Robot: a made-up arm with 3 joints. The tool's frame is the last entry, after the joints. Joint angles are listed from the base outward. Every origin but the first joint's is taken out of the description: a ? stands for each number. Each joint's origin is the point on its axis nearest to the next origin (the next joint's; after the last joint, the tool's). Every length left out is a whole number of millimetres.
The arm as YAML. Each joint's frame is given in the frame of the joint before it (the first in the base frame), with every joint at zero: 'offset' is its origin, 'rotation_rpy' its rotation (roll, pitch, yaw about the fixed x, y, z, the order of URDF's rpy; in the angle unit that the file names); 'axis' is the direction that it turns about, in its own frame. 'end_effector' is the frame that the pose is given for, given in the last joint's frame.
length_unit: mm
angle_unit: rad
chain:
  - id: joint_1
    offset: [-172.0, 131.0, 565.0]
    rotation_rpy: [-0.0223, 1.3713, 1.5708]
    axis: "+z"
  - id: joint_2
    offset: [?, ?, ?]
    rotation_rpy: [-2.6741, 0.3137, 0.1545]
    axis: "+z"
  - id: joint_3
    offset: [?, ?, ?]
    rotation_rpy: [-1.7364, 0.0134, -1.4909]
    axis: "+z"
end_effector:
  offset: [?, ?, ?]
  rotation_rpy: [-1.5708, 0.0, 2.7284]
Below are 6 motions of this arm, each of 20 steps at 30 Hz.
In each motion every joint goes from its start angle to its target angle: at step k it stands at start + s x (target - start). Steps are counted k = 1, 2, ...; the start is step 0. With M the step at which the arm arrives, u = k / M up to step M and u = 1 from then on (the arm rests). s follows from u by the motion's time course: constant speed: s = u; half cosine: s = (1 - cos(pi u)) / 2; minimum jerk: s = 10 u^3 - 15 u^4 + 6 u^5.
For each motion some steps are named. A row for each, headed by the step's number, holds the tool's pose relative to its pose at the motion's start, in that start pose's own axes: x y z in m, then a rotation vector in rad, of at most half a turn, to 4 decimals.
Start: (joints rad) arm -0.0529 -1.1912 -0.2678
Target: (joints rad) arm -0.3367 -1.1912 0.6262
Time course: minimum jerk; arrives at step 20
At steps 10, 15, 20:
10: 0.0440 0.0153 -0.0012 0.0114 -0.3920 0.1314
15: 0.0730 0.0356 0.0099 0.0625 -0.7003 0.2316
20: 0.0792 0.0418 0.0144 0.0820 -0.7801 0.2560

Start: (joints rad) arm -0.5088 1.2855 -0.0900
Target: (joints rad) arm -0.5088 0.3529 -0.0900
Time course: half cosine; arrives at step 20
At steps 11, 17, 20:
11: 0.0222 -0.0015 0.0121 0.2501 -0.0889 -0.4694
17: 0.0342 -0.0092 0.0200 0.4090 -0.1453 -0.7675
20: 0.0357 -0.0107 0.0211 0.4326 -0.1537 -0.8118

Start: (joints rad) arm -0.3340 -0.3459 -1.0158
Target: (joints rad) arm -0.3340 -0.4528 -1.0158
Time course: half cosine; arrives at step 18
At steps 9, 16, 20:
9: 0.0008 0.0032 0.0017 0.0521 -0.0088 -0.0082
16: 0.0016 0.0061 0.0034 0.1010 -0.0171 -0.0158
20: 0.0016 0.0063 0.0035 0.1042 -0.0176 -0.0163

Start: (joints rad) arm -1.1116 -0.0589 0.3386
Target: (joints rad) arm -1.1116 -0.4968 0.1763
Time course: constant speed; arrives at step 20
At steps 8, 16, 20:
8: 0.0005 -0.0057 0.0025 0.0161 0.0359 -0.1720
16: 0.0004 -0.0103 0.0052 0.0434 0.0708 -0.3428
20: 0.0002 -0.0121 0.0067 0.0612 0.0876 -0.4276

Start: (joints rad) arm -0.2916 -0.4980 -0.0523
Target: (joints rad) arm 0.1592 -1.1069 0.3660
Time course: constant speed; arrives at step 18
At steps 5, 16, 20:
5: 0.0195 -0.0142 0.0036 0.0440 -0.1528 -0.2776
16: 0.0388 -0.0764 0.0199 0.0181 -0.5049 -0.9012
20: 0.0366 -0.0905 0.0237 -0.0049 -0.5686 -1.0153

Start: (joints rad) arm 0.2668 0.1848 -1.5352
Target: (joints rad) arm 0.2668 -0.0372 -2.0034
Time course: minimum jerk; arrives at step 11
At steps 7, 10, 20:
7: -0.0396 0.0038 0.0142 0.1404 0.3200 0.0838
10: -0.0519 0.0027 0.0214 0.1813 0.4269 0.1231
20: -0.0522 0.0027 0.0216 0.1823 0.4297 0.1242

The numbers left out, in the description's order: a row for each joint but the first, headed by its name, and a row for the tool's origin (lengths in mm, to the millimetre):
joint_2: 45.0 -14.0 0.0
joint_3: -35.0 53.0 0.0
tool: 58.0 102.0 0.0

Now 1 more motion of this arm.
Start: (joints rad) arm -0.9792 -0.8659 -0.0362
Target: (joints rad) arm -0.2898 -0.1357 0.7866
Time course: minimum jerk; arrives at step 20
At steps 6, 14, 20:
6: 0.0133 -0.0108 -0.0008 -0.0639 -0.1361 0.0013
14: 0.0533 -0.0485 0.0134 -0.3122 -0.6203 0.0813
20: 0.0590 -0.0541 0.0190 -0.3622 -0.7184 0.1168

